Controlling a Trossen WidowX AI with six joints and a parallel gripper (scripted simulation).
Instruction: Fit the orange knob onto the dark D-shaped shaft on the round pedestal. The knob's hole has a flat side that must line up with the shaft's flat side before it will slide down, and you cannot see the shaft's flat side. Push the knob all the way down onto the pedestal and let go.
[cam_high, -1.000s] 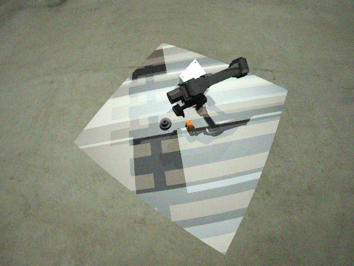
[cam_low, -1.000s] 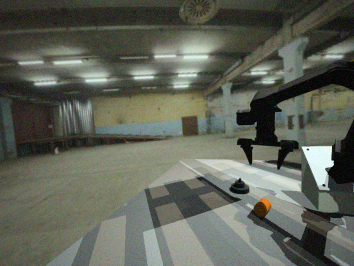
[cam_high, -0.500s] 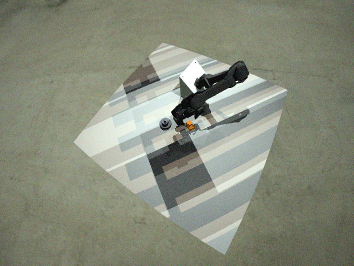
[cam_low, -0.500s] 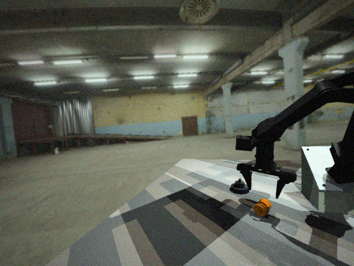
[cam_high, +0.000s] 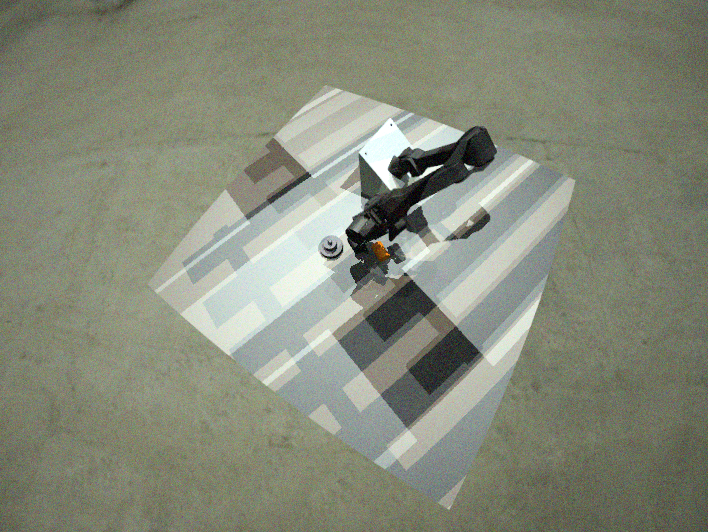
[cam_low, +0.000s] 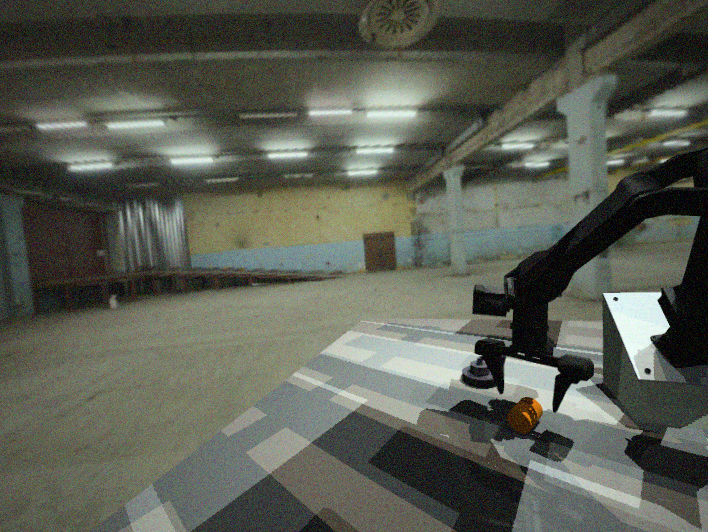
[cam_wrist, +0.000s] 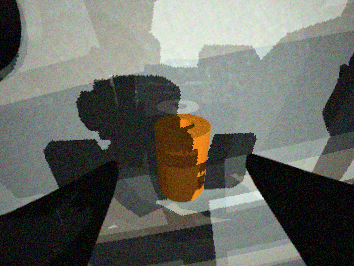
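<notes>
My gripper tip is 10 mm short of the orange knob, 10 mm to the right of it and 20 mm above it. Round my gripper tip: dark round pedestal: 50 mm ahead, 160 mm to the right, 10 mm below.
</notes>
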